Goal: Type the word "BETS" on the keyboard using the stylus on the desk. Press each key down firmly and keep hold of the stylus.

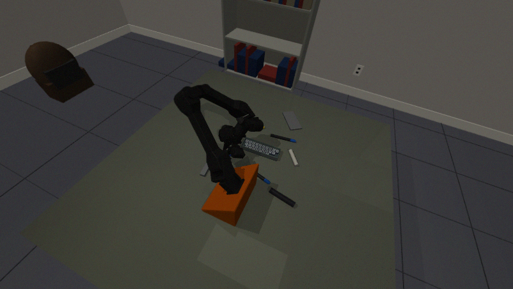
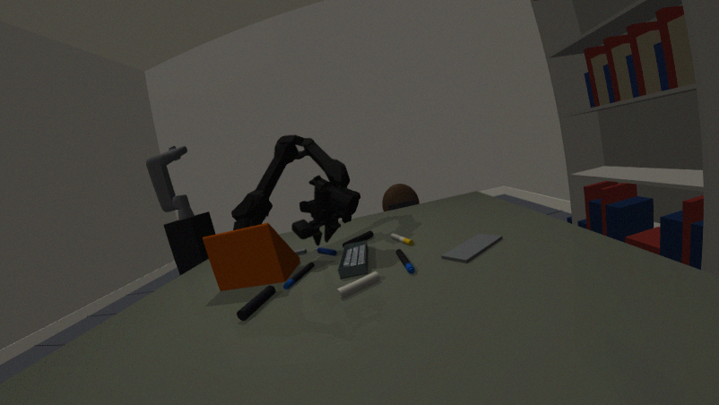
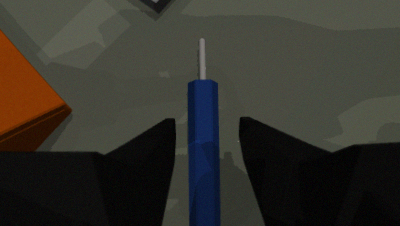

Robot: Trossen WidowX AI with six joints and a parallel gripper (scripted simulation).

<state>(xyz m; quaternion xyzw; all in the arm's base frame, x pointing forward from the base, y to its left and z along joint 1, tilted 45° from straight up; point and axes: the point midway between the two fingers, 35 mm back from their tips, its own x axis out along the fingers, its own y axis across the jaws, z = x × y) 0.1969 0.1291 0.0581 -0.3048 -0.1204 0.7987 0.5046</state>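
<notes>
The blue stylus is 10 mm behind my gripper tip, 10 mm to the left of it and 30 mm below it. From my gripper tip the other things lie so: white cylinder: 130 mm ahead, 320 mm to the right, 20 mm below; then yellow-tipped marker: 250 mm ahead, 70 mm to the right, 30 mm below; then grey slab: 400 mm ahead, 240 mm to the right, 30 mm below.
</notes>
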